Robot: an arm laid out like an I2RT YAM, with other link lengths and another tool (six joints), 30 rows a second.
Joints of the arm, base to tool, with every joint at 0 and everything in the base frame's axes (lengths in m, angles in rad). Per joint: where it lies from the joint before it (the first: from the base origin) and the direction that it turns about. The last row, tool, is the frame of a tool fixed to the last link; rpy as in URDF.
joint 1: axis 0 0 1 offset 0 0 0.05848
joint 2: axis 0 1 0 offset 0.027 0.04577 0.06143
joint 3: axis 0 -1 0 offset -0.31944 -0.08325 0
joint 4: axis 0 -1 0 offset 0.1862 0.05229 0.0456
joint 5: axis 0 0 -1 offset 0.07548 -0.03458 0.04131
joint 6: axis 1 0 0 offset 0.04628 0 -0.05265
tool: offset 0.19 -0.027 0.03 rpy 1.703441 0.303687 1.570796
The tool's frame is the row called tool.
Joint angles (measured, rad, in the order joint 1, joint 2, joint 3, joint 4, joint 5, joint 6), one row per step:
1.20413, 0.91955, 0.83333, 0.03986, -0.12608, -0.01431
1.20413, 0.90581, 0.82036, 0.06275, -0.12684, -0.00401
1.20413, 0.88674, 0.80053, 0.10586, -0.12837, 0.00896
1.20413, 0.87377, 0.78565, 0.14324, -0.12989, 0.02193
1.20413, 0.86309, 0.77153, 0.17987, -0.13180, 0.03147
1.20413, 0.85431, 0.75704, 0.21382, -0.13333, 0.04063
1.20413, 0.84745, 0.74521, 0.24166, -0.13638, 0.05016
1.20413, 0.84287, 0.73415, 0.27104, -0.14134, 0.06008
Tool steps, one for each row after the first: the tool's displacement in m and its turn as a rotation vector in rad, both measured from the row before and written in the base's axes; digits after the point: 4 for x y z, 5 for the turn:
-0.0012, -0.0035, 0.0046, 0.02454, 0.00154, 0.00041
-0.0019, -0.0051, 0.0090, 0.04261, -0.00258, 0.00151
-0.0015, -0.0039, 0.0077, 0.03614, -0.00017, 0.00200
-0.0015, -0.0035, 0.0072, 0.03315, -0.00277, 0.00258
-0.0013, -0.0031, 0.0056, 0.02841, -0.00140, 0.00245
-0.0014, -0.0024, 0.0044, 0.02337, 0.00064, 0.00423
-0.0017, -0.0019, 0.0046, 0.02331, 0.00065, 0.00638

